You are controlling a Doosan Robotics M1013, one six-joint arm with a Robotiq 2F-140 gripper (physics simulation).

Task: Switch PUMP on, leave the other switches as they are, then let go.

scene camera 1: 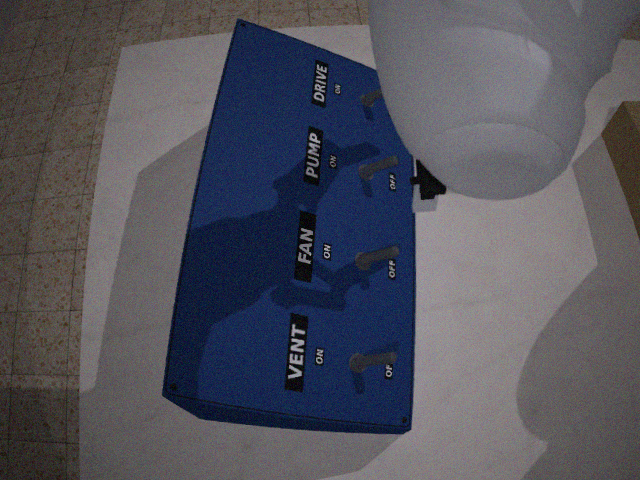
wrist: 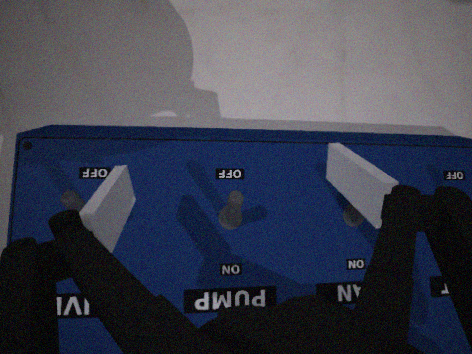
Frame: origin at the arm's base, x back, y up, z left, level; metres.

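Seen in the pictures: gripper, between the fingertips: (wrist: 231, 171).
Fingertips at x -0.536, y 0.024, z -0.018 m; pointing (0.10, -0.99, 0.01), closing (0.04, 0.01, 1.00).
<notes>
Offsets run from my fingertips to a thing's top centre. "spot": to the spot under its first point. Level surfaces: height alone.
The blue switch panel (scene camera 1: 248, 129) (wrist: 165, 150) carries four grey levers. The PUMP lever {dz +0.001, dx -0.038, dy -0.002 m} (scene camera 1: 379, 166) (wrist: 232, 210) leans to its OFF label. The FAN lever {spot: dz +0.125, dx -0.050, dy -0.016 m} (scene camera 1: 379, 257) and VENT lever {spot: dz +0.242, dx -0.062, dy -0.014 m} (scene camera 1: 374, 360) also lean to OFF. The DRIVE lever {spot: dz -0.114, dx -0.043, dy -0.028 m} (scene camera 1: 369, 99) leans the same way, its end hidden by the arm in the scene view. My gripper (wrist: 231, 171) is wide open and empty, its pale pads on either side of the PUMP lever, apart from it. In the wrist view the pads partly cover the DRIVE lever (wrist: 70, 198) and FAN lever (wrist: 352, 217).
The pale arm (scene camera 1: 491, 103) covers the panel's upper right edge and most of the gripper in the scene view. The panel lies on a pale table top {dy -0.132 m} (scene camera 1: 480, 268). A brown block-like object (scene camera 1: 626, 139) shows at the right edge. Arm shadows cross the panel.
</notes>
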